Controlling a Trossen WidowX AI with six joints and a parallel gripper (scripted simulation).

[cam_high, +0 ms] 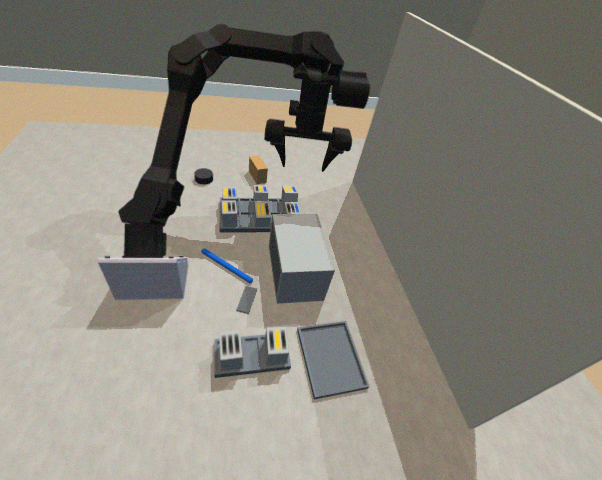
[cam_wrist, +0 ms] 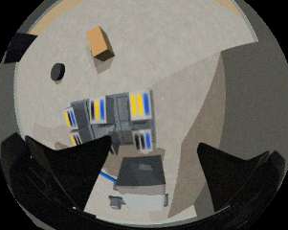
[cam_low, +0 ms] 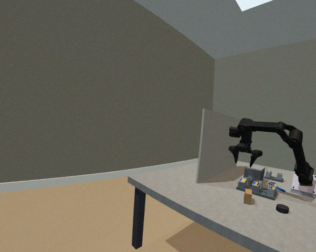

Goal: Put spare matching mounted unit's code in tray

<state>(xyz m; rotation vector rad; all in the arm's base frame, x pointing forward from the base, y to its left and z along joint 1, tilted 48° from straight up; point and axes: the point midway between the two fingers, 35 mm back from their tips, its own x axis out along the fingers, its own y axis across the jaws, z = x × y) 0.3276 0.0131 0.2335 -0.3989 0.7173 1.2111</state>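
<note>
My gripper tip is now 40 mm past the grey tray, 400 mm to the left of it and 130 mm above it. Also, from my gripper tip: mounted unit: 50 mm behind, 190 mm to the right, 90 mm below; tall panel: 190 mm ahead, 220 mm to the right, 90 mm above; small grey flat piece: 170 mm behind, 250 mm to the right, 140 mm below.
</note>
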